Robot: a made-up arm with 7 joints.
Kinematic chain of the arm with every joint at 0, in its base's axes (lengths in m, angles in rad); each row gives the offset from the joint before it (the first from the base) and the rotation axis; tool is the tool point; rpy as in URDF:
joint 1: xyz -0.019 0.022 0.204 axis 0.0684 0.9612 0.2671
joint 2: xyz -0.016 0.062 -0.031 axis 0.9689 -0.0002 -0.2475
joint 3: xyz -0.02 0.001 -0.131 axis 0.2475 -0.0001 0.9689
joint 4: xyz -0.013 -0.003 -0.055 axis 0.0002 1 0
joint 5: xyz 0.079 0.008 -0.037 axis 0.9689 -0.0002 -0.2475
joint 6: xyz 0.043 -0.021 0.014 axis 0.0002 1 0
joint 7: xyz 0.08 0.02 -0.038 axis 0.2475 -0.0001 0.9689
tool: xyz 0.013 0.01 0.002 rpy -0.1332 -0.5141 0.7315
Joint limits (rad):
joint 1: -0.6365..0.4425
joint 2: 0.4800..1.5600
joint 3: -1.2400..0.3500
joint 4: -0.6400..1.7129
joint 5: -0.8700..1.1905
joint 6: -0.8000..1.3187
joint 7: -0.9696..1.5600
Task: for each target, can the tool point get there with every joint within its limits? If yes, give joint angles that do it. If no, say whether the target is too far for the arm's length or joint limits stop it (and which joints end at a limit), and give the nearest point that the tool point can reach.
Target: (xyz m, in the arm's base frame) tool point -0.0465 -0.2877 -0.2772
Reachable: no: too far | nearest point -0.0265 -0.0229 -0.1170 | short by 0.310 m
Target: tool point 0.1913 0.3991 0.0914
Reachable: yes | joints -0.5317 1.1370 -0.0718 1.1609 -0.4723 -0.6124 1.0699
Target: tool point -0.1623 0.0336 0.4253
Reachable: no: joint limits stop it (at a limit: joint 1, joint 2, joint 3, joint 4, joint 5, joint 6) | nearest point 0.0709 0.1043 0.3236 | short by 0.264 m
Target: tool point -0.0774 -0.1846 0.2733
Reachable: no: joint limits stop it (at a limit: joint 1, joint 2, joint 3, joint 4, joint 6) | nearest point -0.0934 -0.0350 0.1061 | short by 0.225 m
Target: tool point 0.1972 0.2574 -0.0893
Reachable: yes | joints -0.4198 0.7962 -0.5657 0.5822 0.1108 0.4584 0.0528
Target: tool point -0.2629 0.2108 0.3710
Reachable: no: joint limits stop it (at a limit: joint 1, joint 2, joint 4, joint 6) | nearest point -0.1602 0.3797 0.2679 | short by 0.223 m
